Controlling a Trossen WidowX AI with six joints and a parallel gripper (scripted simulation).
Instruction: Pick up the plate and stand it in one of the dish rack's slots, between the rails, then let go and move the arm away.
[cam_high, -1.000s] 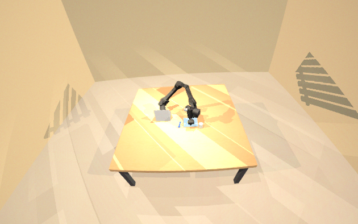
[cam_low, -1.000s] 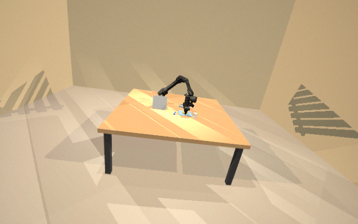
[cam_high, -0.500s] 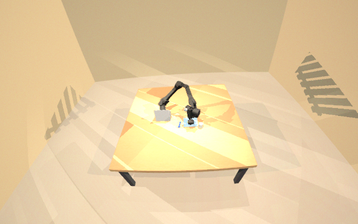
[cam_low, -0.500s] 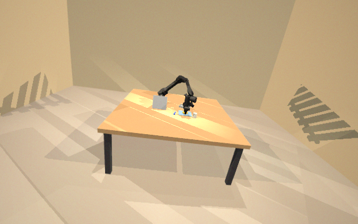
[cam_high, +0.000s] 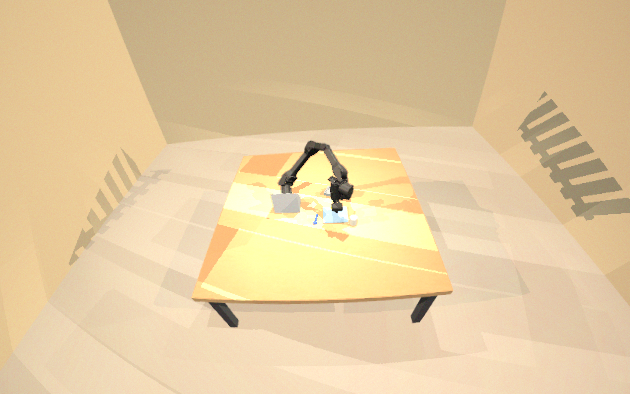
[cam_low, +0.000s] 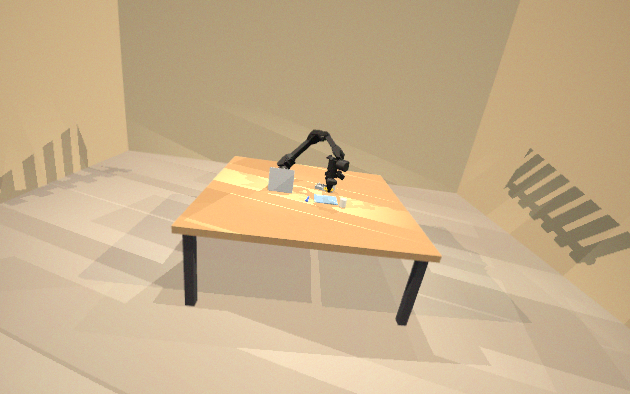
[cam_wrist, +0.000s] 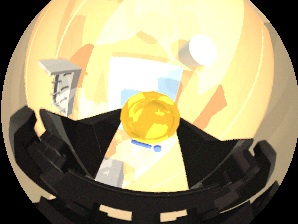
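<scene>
My gripper tip is 210 mm to the right of the grey dish rack, 50 mm above it and 30 mm short of it. The rest, counted from my gripper tip: white cup (90 mm ahead, 70 mm to the right, 50 mm below); then light blue mat (70 mm below, 20 mm to the left); then yellow plate (10 mm above).
</scene>
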